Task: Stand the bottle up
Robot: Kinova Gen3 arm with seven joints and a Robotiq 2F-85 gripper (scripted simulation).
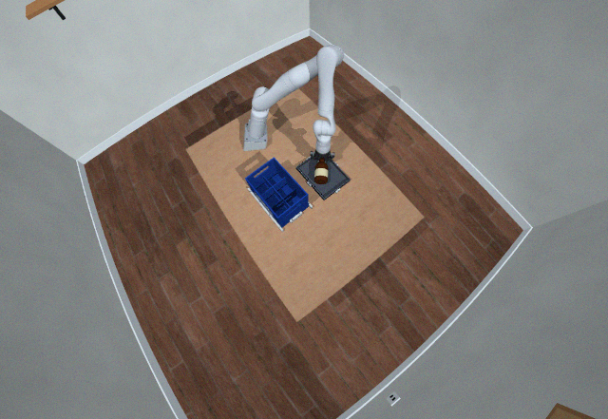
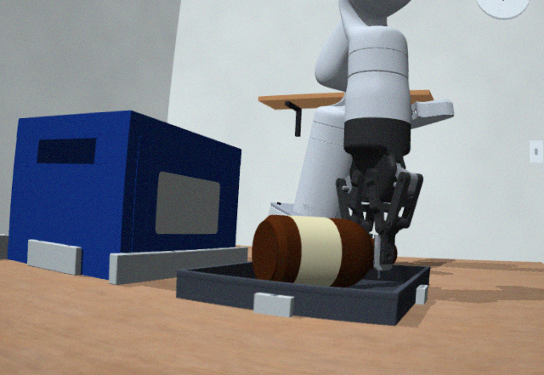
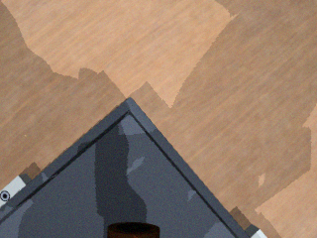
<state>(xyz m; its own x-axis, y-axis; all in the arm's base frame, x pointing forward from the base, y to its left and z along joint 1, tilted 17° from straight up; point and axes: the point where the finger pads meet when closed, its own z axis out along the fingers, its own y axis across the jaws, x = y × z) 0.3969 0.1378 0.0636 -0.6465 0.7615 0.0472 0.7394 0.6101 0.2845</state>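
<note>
The brown bottle is 3 cm ahead of my hand and 4 cm to the right of it. Round my hand: blue crate 2 cm behind, 32 cm to the right, 4 cm above; then tray 5 cm ahead, 4 cm to the right, 3 cm below.
</note>
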